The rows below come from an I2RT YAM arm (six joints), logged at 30 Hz.
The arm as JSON. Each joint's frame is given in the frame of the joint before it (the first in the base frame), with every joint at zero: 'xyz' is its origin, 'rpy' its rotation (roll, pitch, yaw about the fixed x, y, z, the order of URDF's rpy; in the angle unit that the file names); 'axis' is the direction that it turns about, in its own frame. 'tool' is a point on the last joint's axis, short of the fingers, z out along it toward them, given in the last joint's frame.
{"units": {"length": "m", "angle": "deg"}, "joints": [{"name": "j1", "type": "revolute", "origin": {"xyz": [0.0, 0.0, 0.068], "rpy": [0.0, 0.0, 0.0]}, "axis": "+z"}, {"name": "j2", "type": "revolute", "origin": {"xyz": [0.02, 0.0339, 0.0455], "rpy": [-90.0, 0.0, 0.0]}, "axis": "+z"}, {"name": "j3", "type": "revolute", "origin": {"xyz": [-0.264, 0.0, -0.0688], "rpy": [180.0, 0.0, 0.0]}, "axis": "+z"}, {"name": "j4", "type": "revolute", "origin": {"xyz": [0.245, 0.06, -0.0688], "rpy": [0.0, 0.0, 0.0]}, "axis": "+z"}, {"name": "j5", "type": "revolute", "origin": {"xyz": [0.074, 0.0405, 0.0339], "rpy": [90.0, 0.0, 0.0]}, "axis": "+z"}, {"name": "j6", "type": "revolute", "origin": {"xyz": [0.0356, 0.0, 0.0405], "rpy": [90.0, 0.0, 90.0]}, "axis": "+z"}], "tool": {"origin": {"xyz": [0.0, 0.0, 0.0], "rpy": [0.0, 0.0, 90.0]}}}
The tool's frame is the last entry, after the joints.
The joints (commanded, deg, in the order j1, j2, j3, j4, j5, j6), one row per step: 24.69, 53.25, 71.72, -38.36, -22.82, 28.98; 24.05, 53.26, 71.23, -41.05, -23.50, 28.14; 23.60, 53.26, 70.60, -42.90, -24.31, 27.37; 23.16, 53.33, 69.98, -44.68, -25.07, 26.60; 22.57, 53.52, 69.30, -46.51, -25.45, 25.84; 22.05, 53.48, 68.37, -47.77, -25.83, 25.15; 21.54, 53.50, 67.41, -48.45, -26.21, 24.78; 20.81, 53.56, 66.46, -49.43, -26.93, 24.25; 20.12, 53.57, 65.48, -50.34, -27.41, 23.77; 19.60, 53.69, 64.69, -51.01, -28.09, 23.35
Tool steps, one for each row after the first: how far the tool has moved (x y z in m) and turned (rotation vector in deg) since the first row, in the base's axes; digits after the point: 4 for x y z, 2 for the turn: -0.0002, -0.0018, -0.0073, -1.61, 2.41, 0.28; -0.0004, -0.0029, -0.0138, -2.77, 4.26, 0.86; -0.0003, -0.0038, -0.0202, -3.89, 6.12, 1.41; 0.0005, -0.0052, -0.0273, -5.17, 8.16, 1.49; 0.0008, -0.0066, -0.0342, -6.17, 9.76, 1.62; 0.0017, -0.0076, -0.0404, -6.77, 11.13, 1.63; 0.0025, -0.0093, -0.0471, -7.36, 12.78, 1.81; 0.0031, -0.0110, -0.0537, -7.96, 14.35, 1.79; 0.0038, -0.0120, -0.0591, -8.31, 15.69, 2.08
